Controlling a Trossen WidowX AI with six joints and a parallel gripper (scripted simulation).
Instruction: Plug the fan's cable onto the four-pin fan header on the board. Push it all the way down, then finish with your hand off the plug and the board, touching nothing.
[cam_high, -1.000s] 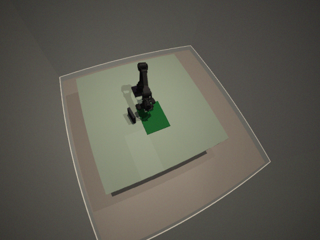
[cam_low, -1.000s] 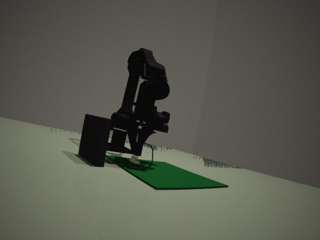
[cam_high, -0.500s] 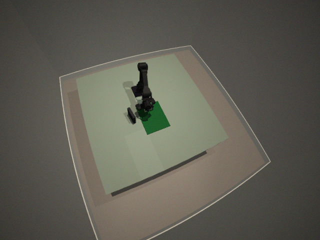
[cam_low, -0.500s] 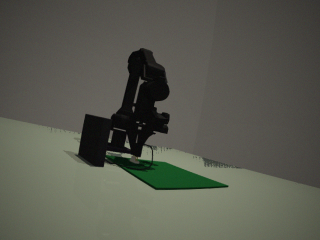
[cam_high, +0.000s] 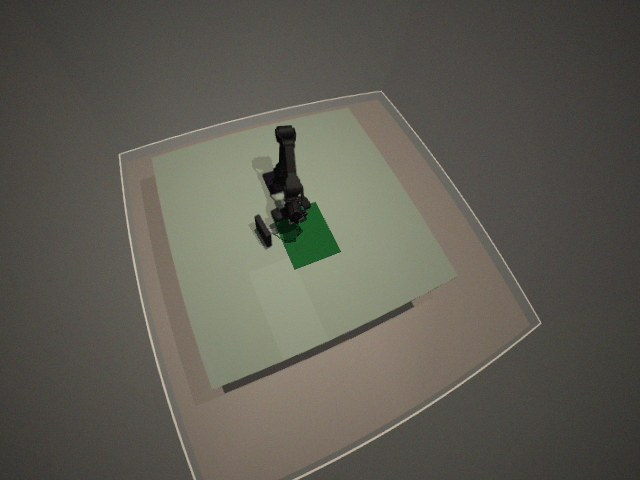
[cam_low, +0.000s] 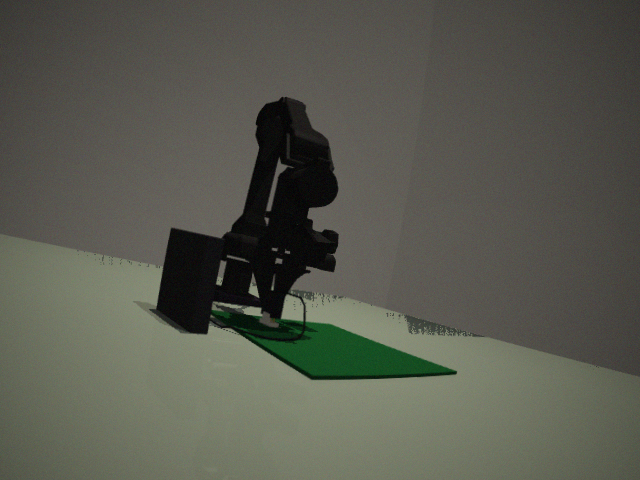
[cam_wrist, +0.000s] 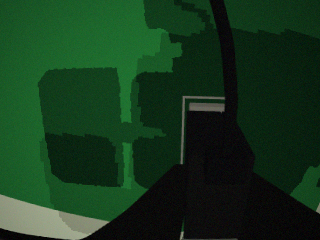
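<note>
The black plug is 10 mm ahead of my gripper tip and 10 mm above it. From my gripper tip the other things lie so: fan header: 10 mm ahead, 30 mm below; then green board: 100 mm ahead, 40 mm to the left, 40 mm below; then black fan: 20 mm ahead, 150 mm to the right, 30 mm above.
</note>
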